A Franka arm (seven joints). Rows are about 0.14 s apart.
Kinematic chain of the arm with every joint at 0, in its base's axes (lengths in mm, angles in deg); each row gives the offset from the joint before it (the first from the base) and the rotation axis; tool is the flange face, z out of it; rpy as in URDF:
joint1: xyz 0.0 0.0 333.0 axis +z
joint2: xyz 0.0 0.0 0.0 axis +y
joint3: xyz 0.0 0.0 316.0 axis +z
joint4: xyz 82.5 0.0 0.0 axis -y
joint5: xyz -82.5 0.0 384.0 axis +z
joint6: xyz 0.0 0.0 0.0 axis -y
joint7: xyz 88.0 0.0 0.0 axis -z
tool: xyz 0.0 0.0 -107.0 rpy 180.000 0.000 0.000
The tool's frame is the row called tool.
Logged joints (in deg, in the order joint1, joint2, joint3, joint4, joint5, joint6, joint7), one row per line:
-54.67, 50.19, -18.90, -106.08, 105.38, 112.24, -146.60
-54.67, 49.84, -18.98, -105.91, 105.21, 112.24, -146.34
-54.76, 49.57, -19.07, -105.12, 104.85, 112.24, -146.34
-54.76, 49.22, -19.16, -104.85, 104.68, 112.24, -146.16
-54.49, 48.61, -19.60, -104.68, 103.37, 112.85, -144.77
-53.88, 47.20, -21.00, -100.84, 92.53, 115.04, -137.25
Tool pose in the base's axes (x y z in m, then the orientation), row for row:
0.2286, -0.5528, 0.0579, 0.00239, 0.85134, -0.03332, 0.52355
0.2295, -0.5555, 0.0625, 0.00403, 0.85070, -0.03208, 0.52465
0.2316, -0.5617, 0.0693, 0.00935, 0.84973, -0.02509, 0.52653
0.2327, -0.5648, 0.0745, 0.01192, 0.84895, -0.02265, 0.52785
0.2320, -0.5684, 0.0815, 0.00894, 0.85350, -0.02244, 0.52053
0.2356, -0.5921, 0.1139, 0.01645, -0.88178, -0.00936, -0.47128
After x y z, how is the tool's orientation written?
As a quaternion, w x y z.
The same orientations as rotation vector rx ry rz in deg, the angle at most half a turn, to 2 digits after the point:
153.01, -5.99, 94.10
152.73, -5.76, 94.20
152.05, -4.49, 94.22
151.66, -4.05, 94.30
152.76, -4.02, 93.17
-157.08, -1.67, -83.95

